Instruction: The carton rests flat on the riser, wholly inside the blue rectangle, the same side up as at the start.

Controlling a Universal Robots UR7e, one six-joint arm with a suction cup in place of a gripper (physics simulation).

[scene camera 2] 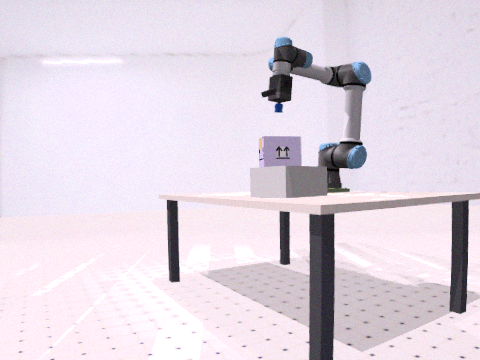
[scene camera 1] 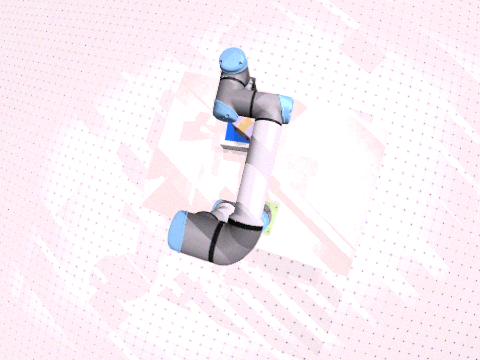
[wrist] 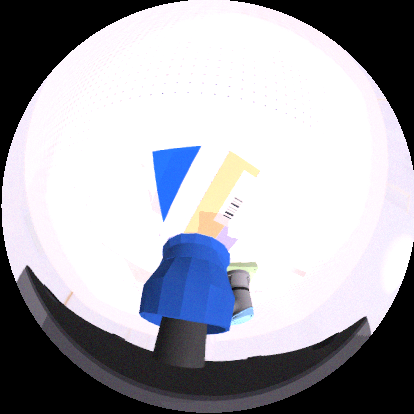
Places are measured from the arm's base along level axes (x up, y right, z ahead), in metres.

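Pixels of known places: end effector, tool point: [scene camera 2: 278, 111] [wrist: 194, 260]; arm's base, origin of the base link: [scene camera 2: 327, 187] [wrist: 234, 277].
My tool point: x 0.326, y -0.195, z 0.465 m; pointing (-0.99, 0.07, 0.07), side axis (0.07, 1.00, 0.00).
Ahead of a thing's pixels: the offset from my tool point to its top centre. Level surfaces: height alone.
The lilac carton {dx -0.107, dy +0.020, dz -0.016 m} [scene camera 1: 244, 127] [scene camera 2: 281, 151] [wrist: 212, 200], with an orange tape strip and a barcode label on top, sits flat on the grey riser {dx -0.234, dy -0.037, dz -0.019 m} [scene camera 1: 234, 147] [scene camera 2: 267, 182]. Its printed arrows point up in scene camera 2. The blue rectangle {dx -0.234, dy -0.037, dz -0.019 m} [scene camera 1: 233, 134] [wrist: 172, 172] shows beside the carton, which is turned at an angle to it. The arm hides part of both in scene camera 1, so I cannot tell if all edges lie inside. My suction cup [scene camera 2: 278, 108] [wrist: 196, 242] is open, with nothing on it, and hangs clear above the carton.
The riser stands on the table {dx -0.356 m} [scene camera 2: 240, 200], near a corner in scene camera 2. The arm's base stands on a green plate [scene camera 1: 273, 218] [scene camera 2: 340, 190] [wrist: 245, 266] behind the riser. The forearm [scene camera 1: 260, 170] reaches over the table.
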